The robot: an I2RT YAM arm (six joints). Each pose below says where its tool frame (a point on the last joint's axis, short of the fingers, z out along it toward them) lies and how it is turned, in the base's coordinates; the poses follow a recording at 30 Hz.
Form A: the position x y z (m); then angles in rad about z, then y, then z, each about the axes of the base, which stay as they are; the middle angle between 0 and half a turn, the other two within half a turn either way.
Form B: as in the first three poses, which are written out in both.
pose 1, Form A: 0.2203, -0.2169, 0.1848, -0.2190, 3.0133, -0.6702
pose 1, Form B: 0.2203, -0.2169, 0.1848, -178.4, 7.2, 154.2
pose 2, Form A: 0.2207, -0.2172, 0.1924, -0.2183, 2.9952, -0.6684
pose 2, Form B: 0.2207, -0.2172, 0.1924, -178.2, 8.2, 154.3
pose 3, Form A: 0.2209, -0.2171, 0.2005, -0.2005, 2.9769, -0.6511
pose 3, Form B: 0.2209, -0.2171, 0.2005, -178.1, 9.2, 154.3
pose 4, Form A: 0.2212, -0.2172, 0.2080, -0.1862, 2.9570, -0.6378
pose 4, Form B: 0.2212, -0.2172, 0.2080, -178.0, 10.4, 154.3
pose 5, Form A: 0.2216, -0.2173, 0.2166, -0.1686, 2.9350, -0.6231
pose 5, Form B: 0.2216, -0.2173, 0.2166, -178.0, 11.7, 154.2
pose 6, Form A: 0.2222, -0.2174, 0.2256, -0.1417, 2.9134, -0.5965
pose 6, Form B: 0.2222, -0.2174, 0.2256, -178.1, 12.9, 154.2
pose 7, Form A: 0.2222, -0.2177, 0.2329, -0.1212, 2.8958, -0.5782
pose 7, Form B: 0.2222, -0.2177, 0.2329, -178.3, 14.0, 154.0
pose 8, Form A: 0.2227, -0.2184, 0.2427, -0.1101, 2.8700, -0.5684
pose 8, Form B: 0.2227, -0.2184, 0.2427, -178.2, 15.5, 154.0
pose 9, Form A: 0.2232, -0.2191, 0.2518, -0.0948, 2.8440, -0.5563
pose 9, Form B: 0.2232, -0.2191, 0.2518, -178.3, 17.0, 153.8
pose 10, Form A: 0.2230, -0.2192, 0.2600, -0.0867, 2.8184, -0.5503
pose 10, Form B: 0.2230, -0.2192, 0.2600, -178.3, 18.4, 153.7
